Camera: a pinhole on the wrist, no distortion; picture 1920 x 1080 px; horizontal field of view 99.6 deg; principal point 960.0 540.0 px. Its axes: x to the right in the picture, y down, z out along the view. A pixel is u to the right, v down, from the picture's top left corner.
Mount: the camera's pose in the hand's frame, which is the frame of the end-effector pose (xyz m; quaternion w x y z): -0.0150 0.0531 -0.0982 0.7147 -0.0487 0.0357 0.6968
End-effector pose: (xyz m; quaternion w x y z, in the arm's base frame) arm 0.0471 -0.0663 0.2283 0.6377 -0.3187 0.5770 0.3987
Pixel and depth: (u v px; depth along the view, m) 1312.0 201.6 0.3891
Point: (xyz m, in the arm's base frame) -0.0505 0.3152 0.1343
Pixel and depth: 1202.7 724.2 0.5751
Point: 0.0022 0.4437 0.4523
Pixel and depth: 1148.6 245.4 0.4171
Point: 0.0260 0.3122 0.1485
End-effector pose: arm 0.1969 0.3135 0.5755 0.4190 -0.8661 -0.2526 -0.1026
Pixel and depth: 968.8 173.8 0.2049
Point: 0.2969 0.3822 0.4850
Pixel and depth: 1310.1 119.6 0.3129
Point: 0.4293 0.4048 0.3582
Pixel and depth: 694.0 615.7 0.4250
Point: 0.1121 0.5719 0.3595
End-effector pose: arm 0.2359 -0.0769 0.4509 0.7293 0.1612 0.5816 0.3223
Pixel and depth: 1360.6 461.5 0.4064
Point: 0.4225 0.1995 0.6935
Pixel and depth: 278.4 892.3 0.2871
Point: 0.4634 -0.2566 0.5301
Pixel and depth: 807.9 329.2 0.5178
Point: 0.6536 0.0657 0.4964
